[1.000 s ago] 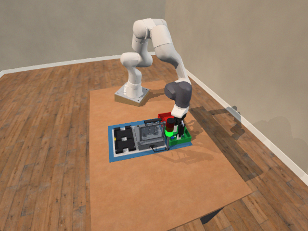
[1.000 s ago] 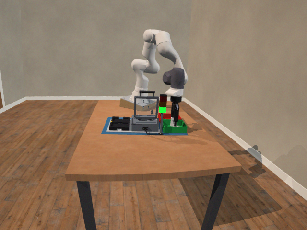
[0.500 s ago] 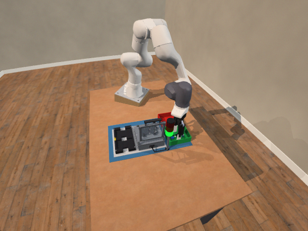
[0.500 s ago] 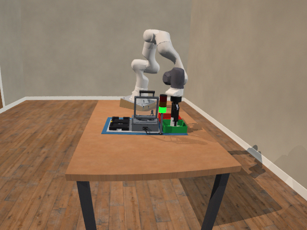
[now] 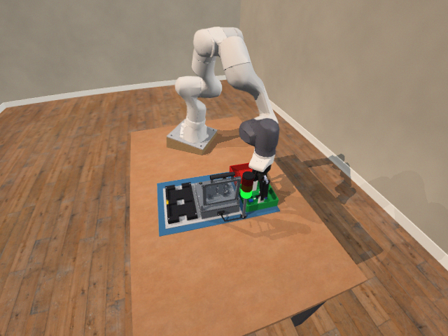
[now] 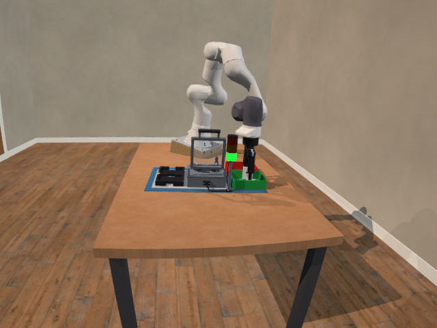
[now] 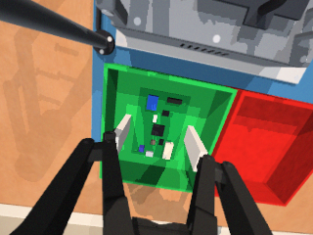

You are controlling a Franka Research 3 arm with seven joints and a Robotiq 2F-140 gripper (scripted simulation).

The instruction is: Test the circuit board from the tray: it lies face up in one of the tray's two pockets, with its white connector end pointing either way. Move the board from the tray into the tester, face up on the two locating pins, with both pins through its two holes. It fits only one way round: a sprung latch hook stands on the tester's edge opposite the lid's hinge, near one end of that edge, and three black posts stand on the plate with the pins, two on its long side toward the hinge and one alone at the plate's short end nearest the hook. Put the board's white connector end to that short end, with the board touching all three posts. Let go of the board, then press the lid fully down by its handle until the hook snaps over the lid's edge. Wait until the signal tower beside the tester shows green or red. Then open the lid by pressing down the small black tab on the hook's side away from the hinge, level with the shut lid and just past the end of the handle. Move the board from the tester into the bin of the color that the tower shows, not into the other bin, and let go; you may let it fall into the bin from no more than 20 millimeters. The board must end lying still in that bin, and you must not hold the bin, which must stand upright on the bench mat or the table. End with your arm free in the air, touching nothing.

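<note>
The green bin is 2 cm below my hand. Round my hand: green circuit board 3 cm below; then red bin 15 cm behind, 2 cm below; then dark plate 19 cm to the right, 4 cm behind, 4 cm above.
</note>
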